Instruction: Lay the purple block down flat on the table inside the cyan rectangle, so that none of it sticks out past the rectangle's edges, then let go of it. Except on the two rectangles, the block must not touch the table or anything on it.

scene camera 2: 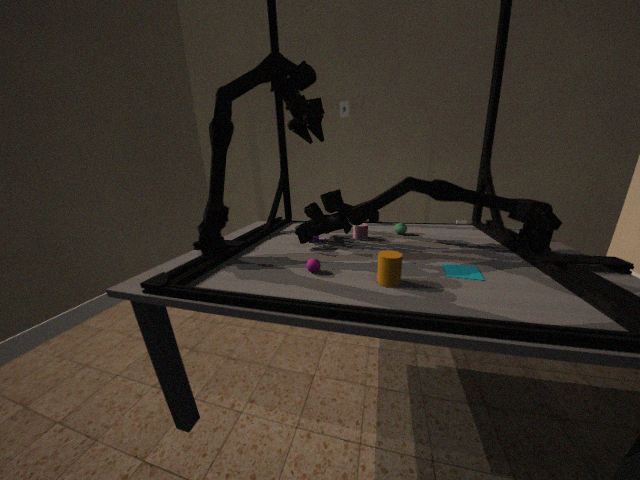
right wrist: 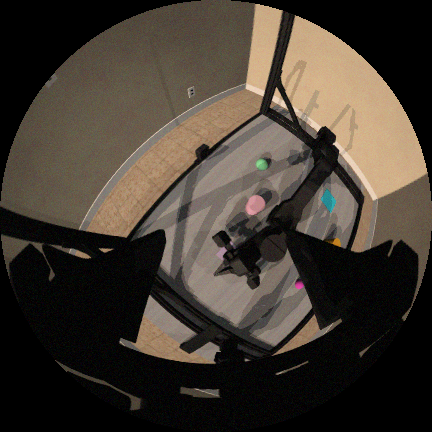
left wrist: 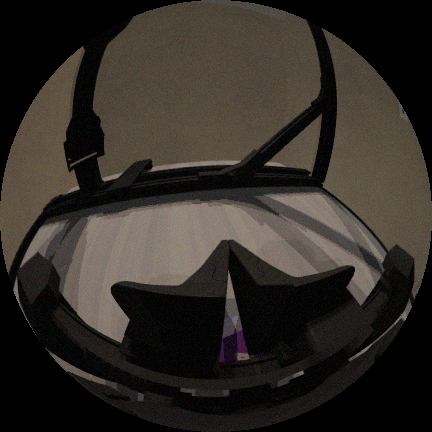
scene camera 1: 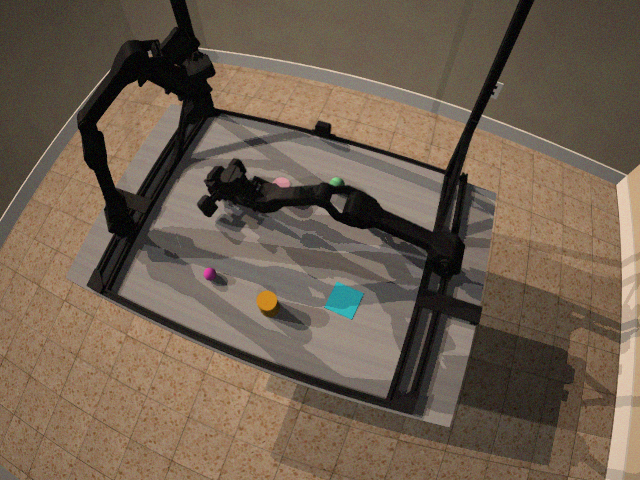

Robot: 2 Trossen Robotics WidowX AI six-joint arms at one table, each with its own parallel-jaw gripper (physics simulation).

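Places are measured from the left arm's base along level axes (x left, y back, z up), in metres.
Pixels of known places: left gripper, fingertip midpoint: (scene camera 2: 295,232) (right wrist: 213,274) (left wrist: 226,245) (scene camera 1: 204,181); right gripper, fingertip midpoint: (scene camera 2: 317,142) (right wrist: 228,236) (scene camera 1: 215,102); left arm's base, origin of the base link: (scene camera 2: 533,245) (scene camera 1: 444,266); right arm's base, origin of the base link: (scene camera 2: 213,253) (right wrist: 228,344) (left wrist: 91,188) (scene camera 1: 124,228).
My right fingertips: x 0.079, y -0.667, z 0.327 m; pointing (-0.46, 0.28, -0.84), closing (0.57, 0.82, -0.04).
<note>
Ahead of a thing's pixels: the offset from my right fingertips to its top centre. "spot": to the spot under its first point.
The purple block @[dx +0.064, dy +0.005, dz -0.327 m] (scene camera 2: 314,239) (left wrist: 241,344) is mostly hidden by the left gripper; a sliver of it shows through the gap behind the left fingertips. A light purple rectangle @[spot: dx +0.035, dy -0.019, dz -0.345 m] (right wrist: 221,254) partly shows beside the left gripper in the right wrist view. My left gripper (scene camera 2: 301,238) (left wrist: 226,245) (right wrist: 213,274) is low over the table with its fingertips together and nothing between them. The cyan rectangle @[spot: dx +0.146, dy +0.476, dz -0.344 m] (scene camera 1: 344,300) (scene camera 2: 463,271) (right wrist: 328,200) lies bare on the table, far from both grippers. My right gripper (scene camera 2: 317,141) is open and empty, high above the table.
An orange cylinder @[dx +0.271, dy +0.323, dz -0.277 m] (scene camera 1: 266,301) (scene camera 2: 389,269) stands left of the cyan rectangle in scene camera 1. A magenta ball @[dx +0.291, dy +0.136, dz -0.310 m] (scene camera 1: 209,273) (scene camera 2: 313,265) lies farther left. A pink cylinder @[dx -0.030, dy +0.152, dz -0.294 m] (scene camera 2: 360,231) (right wrist: 255,205) and a green ball @[dx -0.134, dy +0.278, dz -0.300 m] (scene camera 2: 400,228) (right wrist: 261,164) are near the left arm.
</note>
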